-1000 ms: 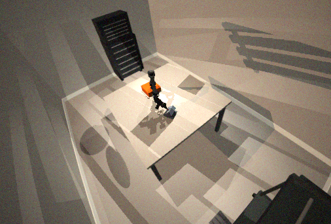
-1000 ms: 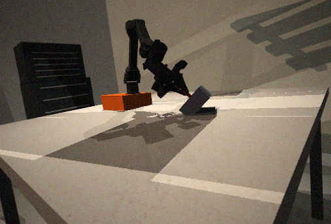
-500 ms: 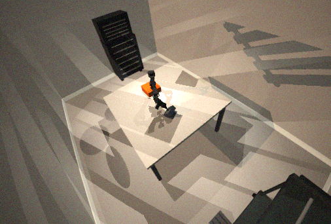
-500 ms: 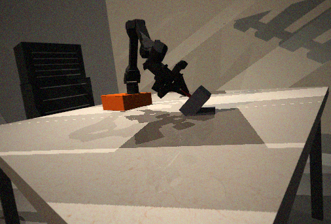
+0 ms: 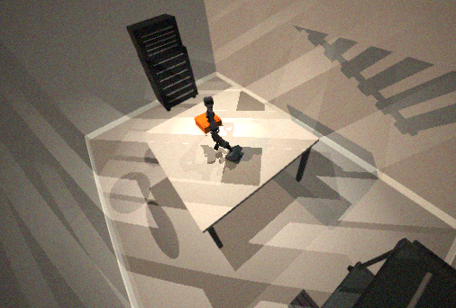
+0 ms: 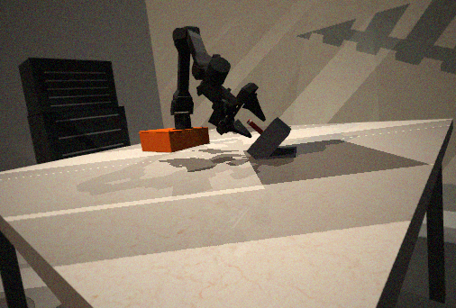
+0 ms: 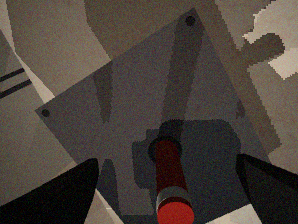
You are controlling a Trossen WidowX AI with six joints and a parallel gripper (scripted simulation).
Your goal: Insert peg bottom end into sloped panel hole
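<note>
My gripper tip is now 10 mm below the red round peg and 10 mm past it. Also, from my gripper tip: dark sloped panel (30 mm below, 30 mm ahead, 10 mm to the left).
</note>
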